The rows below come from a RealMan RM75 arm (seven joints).
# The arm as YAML. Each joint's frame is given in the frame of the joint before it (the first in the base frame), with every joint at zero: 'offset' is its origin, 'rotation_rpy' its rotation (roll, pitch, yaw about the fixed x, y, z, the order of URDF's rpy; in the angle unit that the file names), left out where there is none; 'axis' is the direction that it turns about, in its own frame. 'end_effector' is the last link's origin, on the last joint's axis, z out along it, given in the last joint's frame.
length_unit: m
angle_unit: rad
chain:
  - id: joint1
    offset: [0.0, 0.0, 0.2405]
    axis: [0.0, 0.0, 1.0]
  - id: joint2
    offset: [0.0, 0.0, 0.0]
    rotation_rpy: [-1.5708, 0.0, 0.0]
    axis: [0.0, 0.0, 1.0]
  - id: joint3
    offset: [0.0, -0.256, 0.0]
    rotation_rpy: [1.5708, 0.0, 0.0]
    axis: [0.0, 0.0, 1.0]
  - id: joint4
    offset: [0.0, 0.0, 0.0]
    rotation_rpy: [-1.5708, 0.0, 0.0]
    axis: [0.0, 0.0, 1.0]
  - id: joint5
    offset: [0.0, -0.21, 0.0]
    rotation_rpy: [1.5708, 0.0, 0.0]
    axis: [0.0, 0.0, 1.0]
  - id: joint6
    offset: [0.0, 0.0, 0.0]
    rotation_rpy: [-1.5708, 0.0, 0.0]
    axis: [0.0, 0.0, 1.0]
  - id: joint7
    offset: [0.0, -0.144, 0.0]
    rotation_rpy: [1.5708, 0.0, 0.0]
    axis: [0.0, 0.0, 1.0]
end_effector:
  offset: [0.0, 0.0, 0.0]
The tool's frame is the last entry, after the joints.
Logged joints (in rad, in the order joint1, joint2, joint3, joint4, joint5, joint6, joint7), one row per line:
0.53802 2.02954 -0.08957 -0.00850 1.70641 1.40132 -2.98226
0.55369 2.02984 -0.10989 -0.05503 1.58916 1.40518 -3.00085
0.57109 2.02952 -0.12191 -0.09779 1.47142 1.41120 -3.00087
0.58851 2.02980 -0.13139 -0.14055 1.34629 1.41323 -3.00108
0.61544 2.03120 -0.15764 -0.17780 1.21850 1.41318 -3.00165
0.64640 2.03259 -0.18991 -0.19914 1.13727 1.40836 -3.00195
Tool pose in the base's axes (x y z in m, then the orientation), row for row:
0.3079 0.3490 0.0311 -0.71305 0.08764 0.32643 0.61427
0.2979 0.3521 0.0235 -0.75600 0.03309 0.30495 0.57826
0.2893 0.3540 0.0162 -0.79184 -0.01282 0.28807 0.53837
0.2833 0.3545 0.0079 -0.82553 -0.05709 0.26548 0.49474
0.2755 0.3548 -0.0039 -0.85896 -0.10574 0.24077 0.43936
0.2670 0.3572 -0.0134 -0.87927 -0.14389 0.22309 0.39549
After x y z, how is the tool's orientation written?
As a quaternion, x y z w.
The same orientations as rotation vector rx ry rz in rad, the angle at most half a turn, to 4 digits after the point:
-1.6434 0.2020 0.7523
-1.7684 0.0774 0.7133
-1.8836 -0.0305 0.6852
-2.0010 -0.1384 0.6435
-2.1341 -0.2627 0.5982
-2.2290 -0.3648 0.5655

